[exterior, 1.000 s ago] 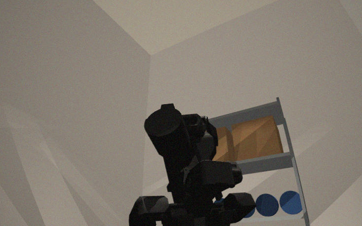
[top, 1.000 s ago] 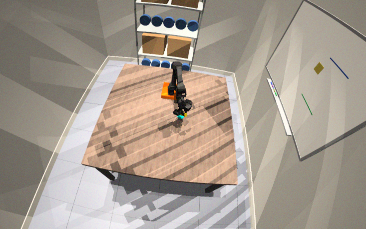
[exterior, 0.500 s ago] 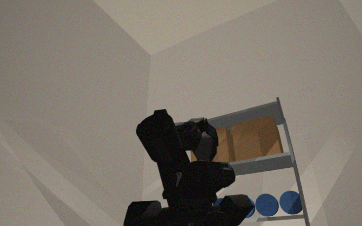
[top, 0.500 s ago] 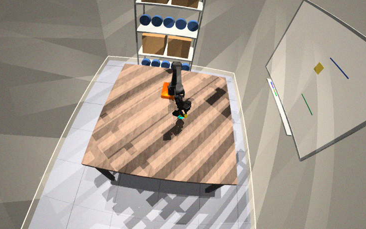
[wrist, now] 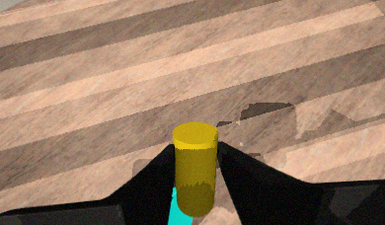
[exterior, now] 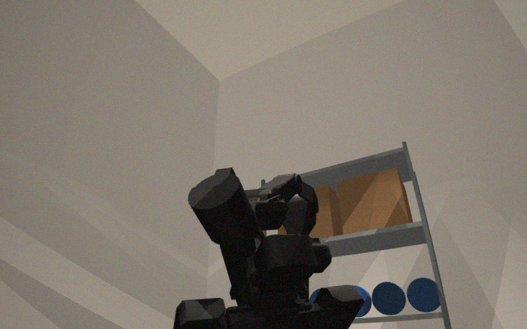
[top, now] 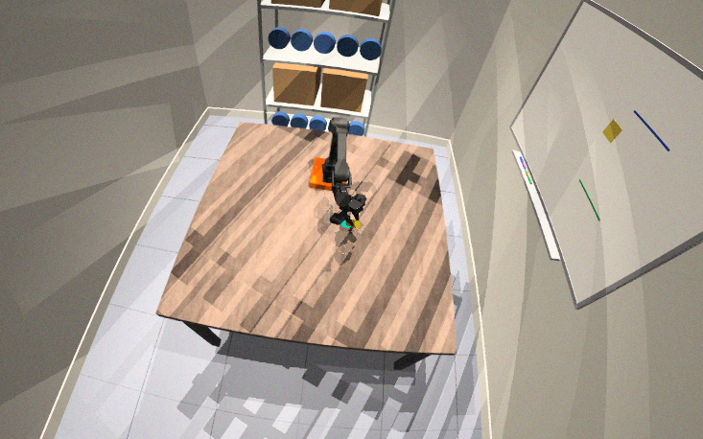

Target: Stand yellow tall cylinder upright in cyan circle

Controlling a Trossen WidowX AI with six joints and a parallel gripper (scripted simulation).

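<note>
Now: gripper tip 11 cm above the cyan circle, 8 cm past it and 2 cm to the left of it. Round my gripper tip: yellow cylinder: 2 cm below, 1 cm to the right, 1 cm behind.
</note>
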